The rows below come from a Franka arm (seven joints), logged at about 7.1 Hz.
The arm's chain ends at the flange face. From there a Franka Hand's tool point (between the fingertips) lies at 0.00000 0.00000 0.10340 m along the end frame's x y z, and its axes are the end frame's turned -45 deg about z.
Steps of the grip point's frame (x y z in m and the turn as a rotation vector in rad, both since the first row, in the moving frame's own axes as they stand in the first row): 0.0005 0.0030 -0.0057 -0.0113 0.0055 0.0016; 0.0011 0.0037 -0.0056 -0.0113 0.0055 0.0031; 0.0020 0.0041 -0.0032 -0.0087 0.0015 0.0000; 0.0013 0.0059 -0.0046 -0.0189 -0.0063 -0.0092; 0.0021 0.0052 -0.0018 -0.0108 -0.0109 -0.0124; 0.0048 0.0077 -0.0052 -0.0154 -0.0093 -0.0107; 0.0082 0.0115 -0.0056 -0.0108 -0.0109 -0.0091; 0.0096 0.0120 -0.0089 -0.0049 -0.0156 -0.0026; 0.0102 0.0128 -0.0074 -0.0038 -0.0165 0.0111
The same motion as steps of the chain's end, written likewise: 0.0012 0.0013 -0.0057 -0.0041 0.0119 0.0016; 0.0022 0.0014 -0.0056 -0.0041 0.0119 0.0031; 0.0036 0.0010 -0.0032 -0.0051 0.0072 0.0000; 0.0042 0.0014 -0.0046 -0.0178 0.0089 -0.0092; 0.0052 0.0006 -0.0018 -0.0153 -0.0001 -0.0124; 0.0084 0.0002 -0.0052 -0.0175 0.0043 -0.0107; 0.0139 0.0007 -0.0056 -0.0153 -0.0001 -0.0091; 0.0161 0.0002 -0.0089 -0.0145 -0.0076 -0.0026; 0.0172 0.0004 -0.0074 -0.0144 -0.0090 0.0111
